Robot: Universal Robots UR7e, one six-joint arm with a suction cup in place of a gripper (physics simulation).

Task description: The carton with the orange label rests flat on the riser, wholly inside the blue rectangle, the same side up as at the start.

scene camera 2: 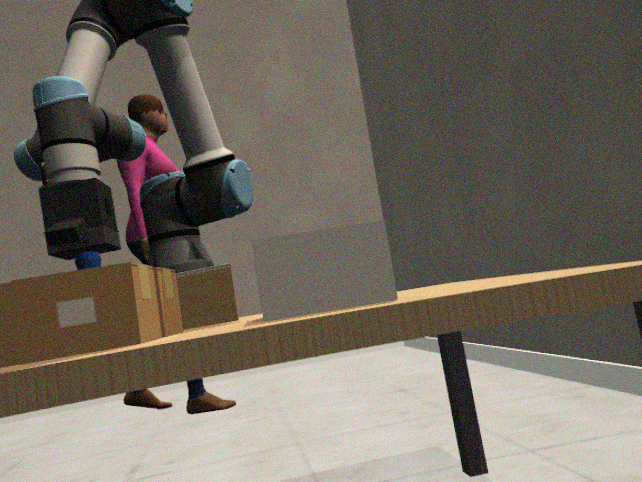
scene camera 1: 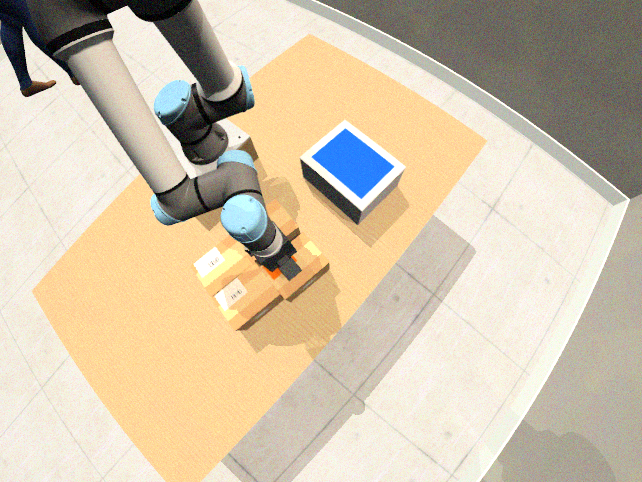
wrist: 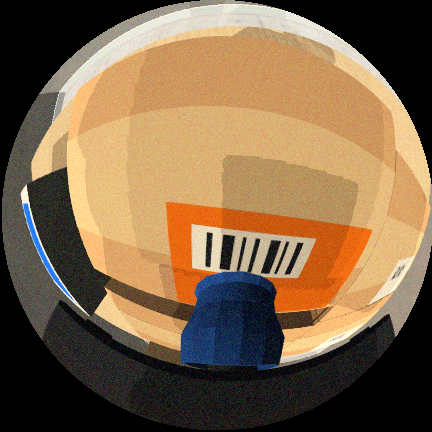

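Pixels of known places: hand at its tool point: (wrist: 236,275); arm's base at its link origin: (scene camera 2: 181,276) (scene camera 1: 206,144).
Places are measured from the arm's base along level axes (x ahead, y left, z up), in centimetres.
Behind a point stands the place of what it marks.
The carton with the orange label (scene camera 1: 310,260) {x 51.0, y 2.1, z -0.7 cm} (scene camera 2: 103,295) {x 54.6, y 1.7, z -4.6 cm} (wrist: 241,169) lies flat on the wooden table at the right of a tight cluster of cartons. Its orange barcode label (wrist: 189,241) {x 47.5, y -1.4, z -0.7 cm} faces up. My blue suction cup (scene camera 2: 88,259) (wrist: 233,314) points straight down and presses on the label's near edge; in scene camera 1 the dark tool head (scene camera 1: 288,267) hides it. The carton's underside is on the table. The riser (scene camera 1: 331,196) {x 38.0, y 20.5, z -7.6 cm} (scene camera 2: 321,270) {x 48.7, y 31.0, z -5.8 cm} (wrist: 56,225) {x 41.9, y 20.9, z -3.9 cm} stands to the back right, its blue rectangle (scene camera 1: 353,162) {x 36.5, y 30.3, z 0.2 cm} bare.
Two cartons with white labels (scene camera 1: 215,261) {x 34.3, y -18.4, z -0.7 cm} (scene camera 1: 233,295) {x 45.2, y -19.7, z -0.7 cm} touch the orange-label carton on its left, and another carton (scene camera 1: 284,220) (scene camera 2: 207,295) sits behind it under the arm. The table (scene camera 1: 129,337) {x 30.9, y -58.6, z -11.7 cm} (scene camera 2: 362,321) {x 64.1, y 34.6, z -13.1 cm} has a thin dark leg (scene camera 2: 462,405). A person in pink (scene camera 2: 147,171) stands behind the table.
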